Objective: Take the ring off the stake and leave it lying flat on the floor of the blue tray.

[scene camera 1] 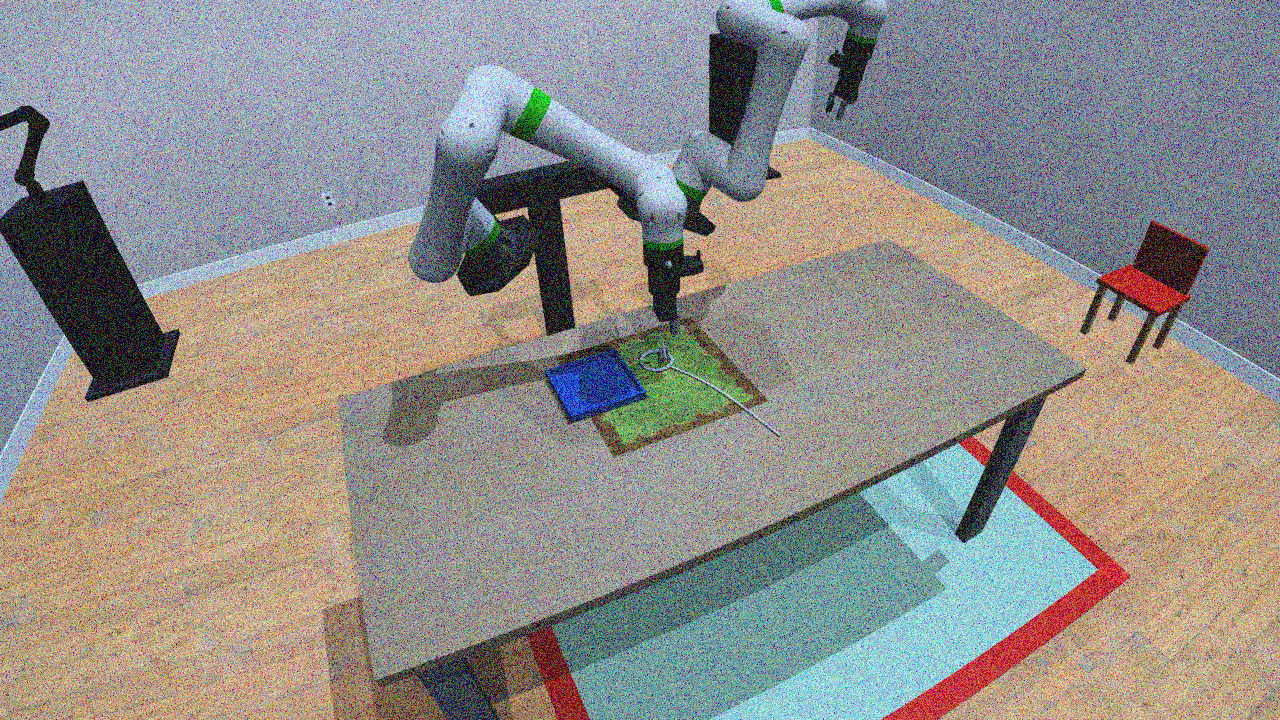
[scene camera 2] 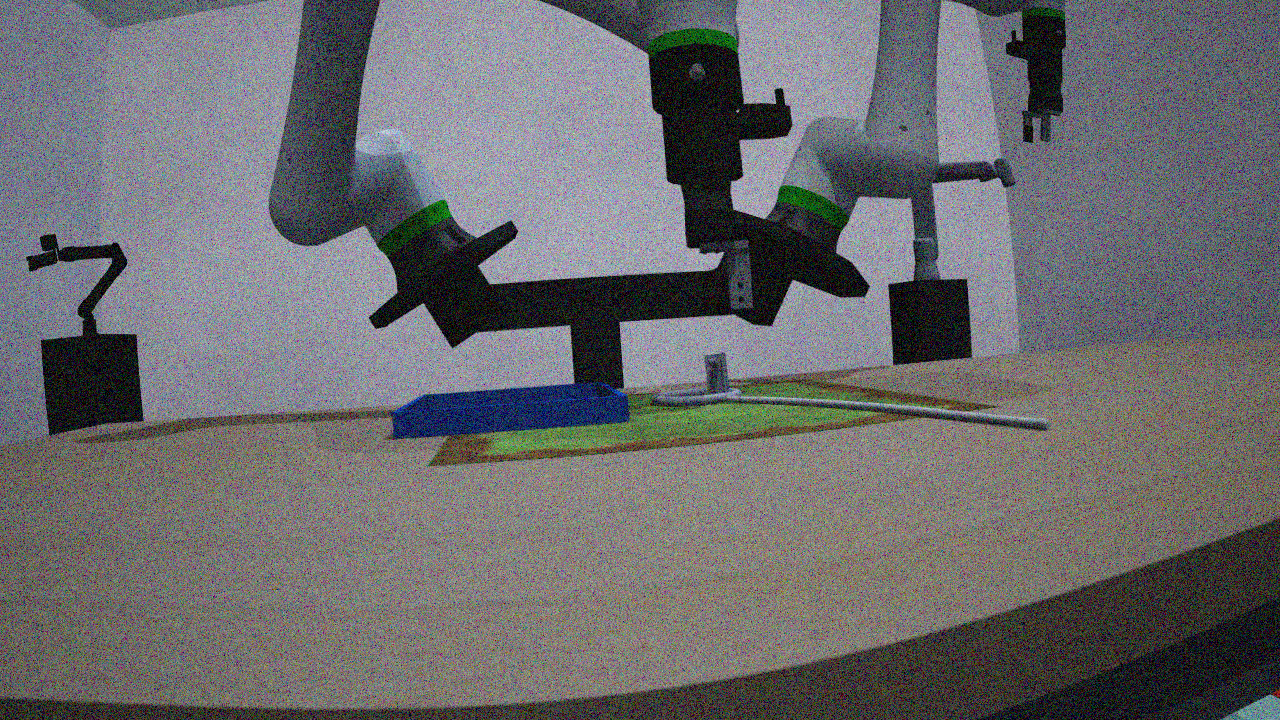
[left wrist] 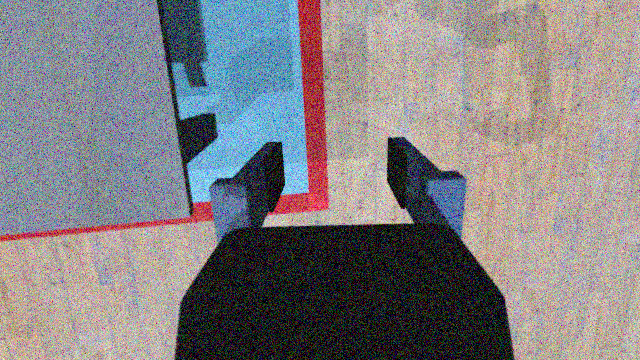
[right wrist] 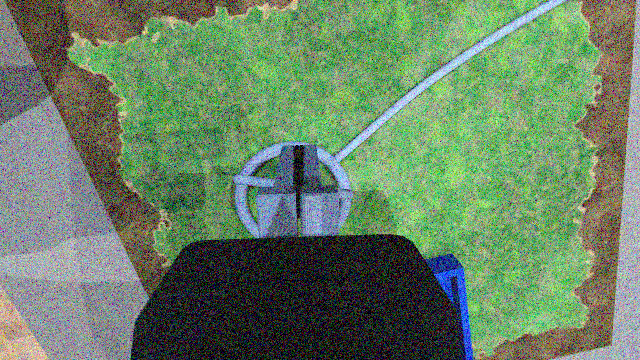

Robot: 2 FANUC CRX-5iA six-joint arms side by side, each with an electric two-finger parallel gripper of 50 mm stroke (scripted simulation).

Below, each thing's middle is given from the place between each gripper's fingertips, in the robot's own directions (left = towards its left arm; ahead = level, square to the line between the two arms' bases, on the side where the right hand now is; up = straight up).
I see the blue tray (scene camera 2: 567,405) 23 cm to the right of my right hand (scene camera 2: 741,309) and 9 cm below it.
Right now the blue tray is 440 mm ahead of my left hand (scene camera 2: 1036,141), 1040 mm to the right of it and 420 mm below it.
